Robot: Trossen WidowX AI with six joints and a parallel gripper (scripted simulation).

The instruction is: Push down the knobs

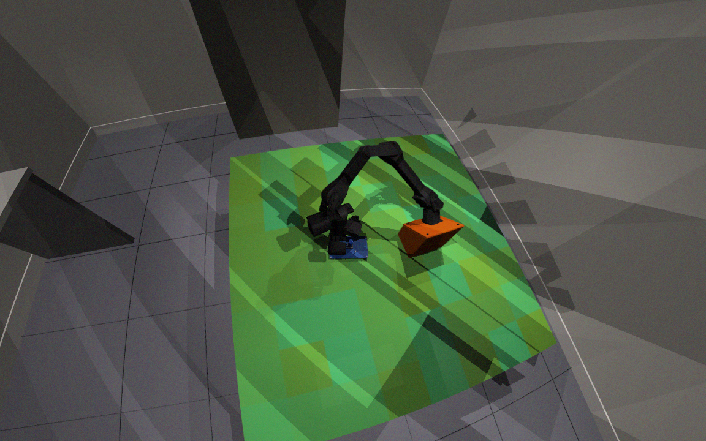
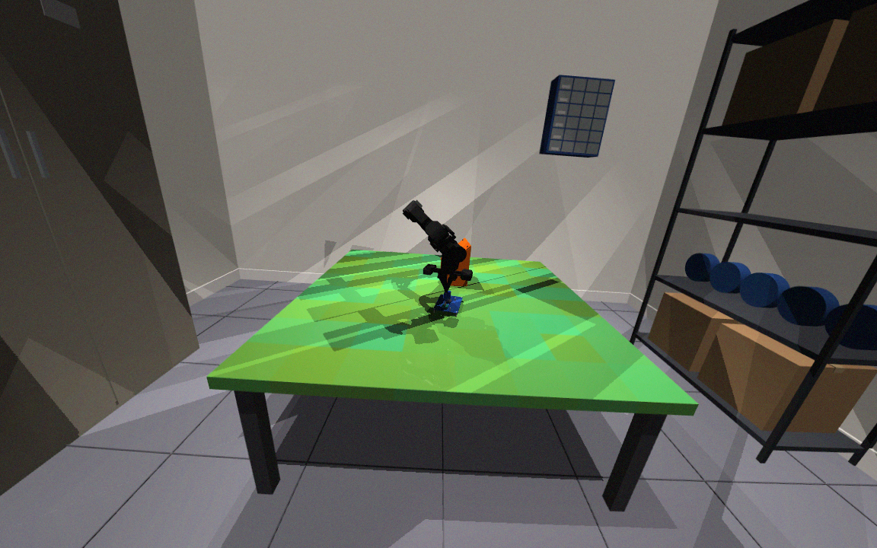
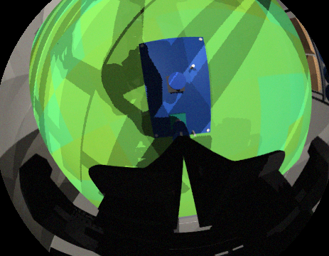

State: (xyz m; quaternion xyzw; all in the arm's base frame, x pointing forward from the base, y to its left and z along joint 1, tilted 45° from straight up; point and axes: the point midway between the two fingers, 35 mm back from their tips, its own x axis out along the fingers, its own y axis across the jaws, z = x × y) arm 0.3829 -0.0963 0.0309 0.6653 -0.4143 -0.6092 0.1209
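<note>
Now: gripper tip 50 mm past the blue knob, 20 mm to the right of it and 40 mm above it.
</note>
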